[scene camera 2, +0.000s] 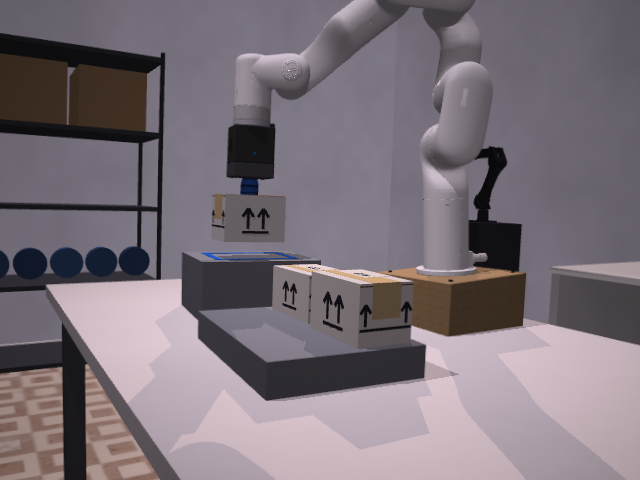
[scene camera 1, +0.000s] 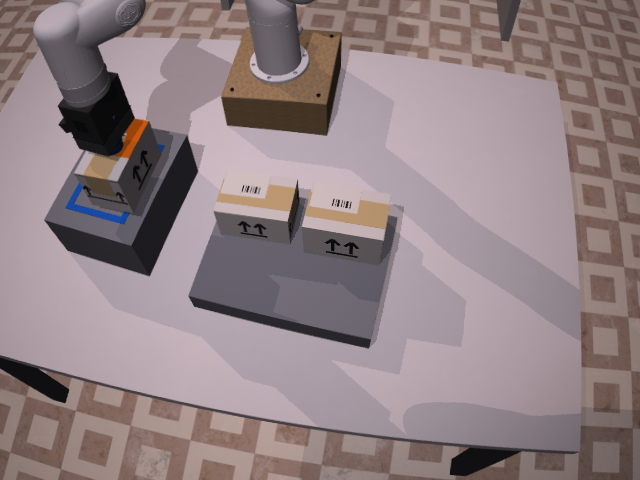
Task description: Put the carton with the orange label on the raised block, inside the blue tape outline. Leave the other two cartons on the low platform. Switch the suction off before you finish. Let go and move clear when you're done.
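Places are measured from the arm's base along level axes (x ahead, y left, z up), in millimetres.
Pixels of known places: end effector, tool point: [scene camera 2: 249, 201] [scene camera 1: 115, 151]; arm's base, origin of the base link: [scene camera 2: 446, 272] [scene camera 1: 279, 63].
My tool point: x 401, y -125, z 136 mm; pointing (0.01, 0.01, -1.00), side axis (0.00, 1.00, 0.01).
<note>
Ahead of a thing's pixels: the offset from my tool point to its middle. "*": to the spot under its first point. Level surfaces: height alone.
The carton with the orange label @(1 mm back, 4 mm right, 34 mm down) [scene camera 1: 116, 165] [scene camera 2: 254, 218] hangs upright from my suction cup [scene camera 1: 114, 149] [scene camera 2: 249, 188], a little above the raised block @(19 mm back, 56 mm right, 178 mm down) [scene camera 1: 165, 206] [scene camera 2: 232, 284]. A gap shows under the carton in scene camera 2. The blue tape outline @(* 67 mm ahead, 42 mm right, 118 mm down) [scene camera 1: 98, 215] [scene camera 2: 217, 256] lies on the block's top below the carton, partly hidden by it in scene camera 1. The gripper is shut on the carton's top face. The other two cartons, one @(58 mm back, 220 mm left, 151 mm down) [scene camera 1: 254, 222] [scene camera 2: 290, 294] at the left and one @(72 mm back, 378 mm left, 146 mm down) [scene camera 1: 343, 237] [scene camera 2: 338, 310] at the right, stand side by side on the low platform @(7 mm back, 306 mm left, 214 mm down) [scene camera 1: 237, 279] [scene camera 2: 341, 374].
The arm's wooden base block [scene camera 1: 276, 113] [scene camera 2: 485, 304] stands at the back of the table @(238 mm down) [scene camera 1: 491, 155] [scene camera 2: 516, 423]. The low platform stands beside the raised block. A shelf rack [scene camera 2: 161, 155] and a small black arm [scene camera 2: 488, 180] show in the background of scene camera 2.
</note>
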